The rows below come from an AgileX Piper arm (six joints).
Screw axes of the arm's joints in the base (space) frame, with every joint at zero. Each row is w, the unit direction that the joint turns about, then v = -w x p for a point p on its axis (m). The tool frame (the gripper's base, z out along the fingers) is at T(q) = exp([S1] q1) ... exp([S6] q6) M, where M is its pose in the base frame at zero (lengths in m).
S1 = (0, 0, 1, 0.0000, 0.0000, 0.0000)
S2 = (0, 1, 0, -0.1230, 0.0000, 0.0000)
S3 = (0, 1, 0, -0.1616, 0.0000, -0.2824)
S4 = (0.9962, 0, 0.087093, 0.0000, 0.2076, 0.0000)
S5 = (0, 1, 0, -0.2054, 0.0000, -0.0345)
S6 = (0.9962, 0, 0.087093, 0.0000, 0.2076, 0.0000)
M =
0.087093 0 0.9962 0.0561
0 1 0 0.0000
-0.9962 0 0.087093 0.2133
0 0 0 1
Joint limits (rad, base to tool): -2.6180..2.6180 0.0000..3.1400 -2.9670..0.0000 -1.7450..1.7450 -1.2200..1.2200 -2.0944..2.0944
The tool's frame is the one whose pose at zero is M.
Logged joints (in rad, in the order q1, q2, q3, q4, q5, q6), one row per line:
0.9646 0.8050 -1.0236 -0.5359 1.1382 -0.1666
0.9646 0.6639 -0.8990 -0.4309 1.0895 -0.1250
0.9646 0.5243 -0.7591 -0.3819 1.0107 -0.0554
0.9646 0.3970 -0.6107 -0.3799 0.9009 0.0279
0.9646 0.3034 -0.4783 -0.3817 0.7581 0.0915
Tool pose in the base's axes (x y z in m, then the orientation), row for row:
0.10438 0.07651 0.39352 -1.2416 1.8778 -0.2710
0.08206 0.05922 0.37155 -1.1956 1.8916 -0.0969
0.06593 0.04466 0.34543 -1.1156 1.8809 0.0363
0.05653 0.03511 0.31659 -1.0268 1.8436 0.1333
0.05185 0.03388 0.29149 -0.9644 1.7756 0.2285
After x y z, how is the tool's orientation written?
As a rotation vector, in radians.
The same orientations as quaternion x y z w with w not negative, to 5 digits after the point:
-0.49610 0.75031 -0.10828 0.42331
-0.48044 0.76012 -0.03894 0.43574
-0.45308 0.76389 0.01474 0.45931
-0.42296 0.75942 0.05491 0.49129
-0.40331 0.74255 0.09556 0.52614

